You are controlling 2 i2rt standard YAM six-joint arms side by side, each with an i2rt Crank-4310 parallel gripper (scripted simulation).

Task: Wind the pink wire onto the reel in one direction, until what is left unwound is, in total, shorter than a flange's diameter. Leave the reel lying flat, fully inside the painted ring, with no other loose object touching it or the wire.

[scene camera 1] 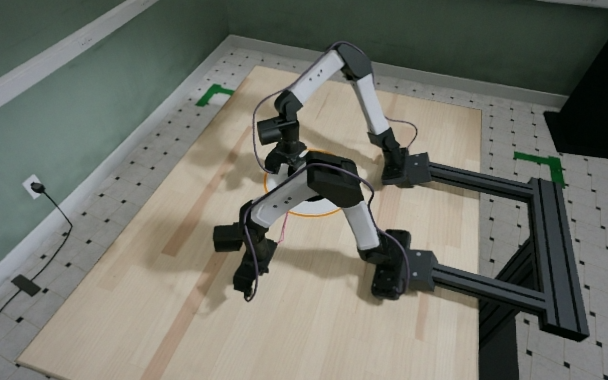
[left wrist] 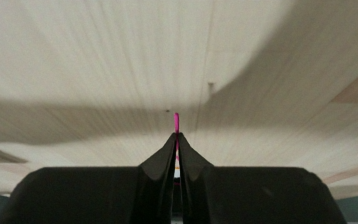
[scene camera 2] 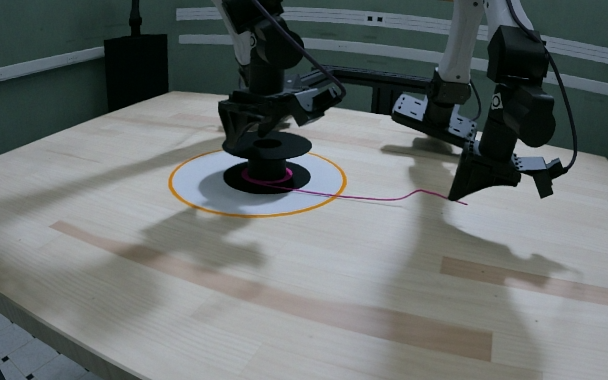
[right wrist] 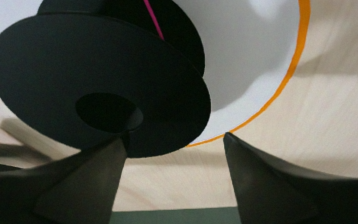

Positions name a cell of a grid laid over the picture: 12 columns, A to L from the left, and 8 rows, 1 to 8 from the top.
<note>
I see my left gripper (scene camera 2: I5), my right gripper (scene camera 2: E4) and a black reel (scene camera 2: F4).
The black reel shows as well in the right wrist view (right wrist: E3). My left gripper also shows in the left wrist view (left wrist: F5). My right gripper shows as well in the right wrist view (right wrist: F5).
</note>
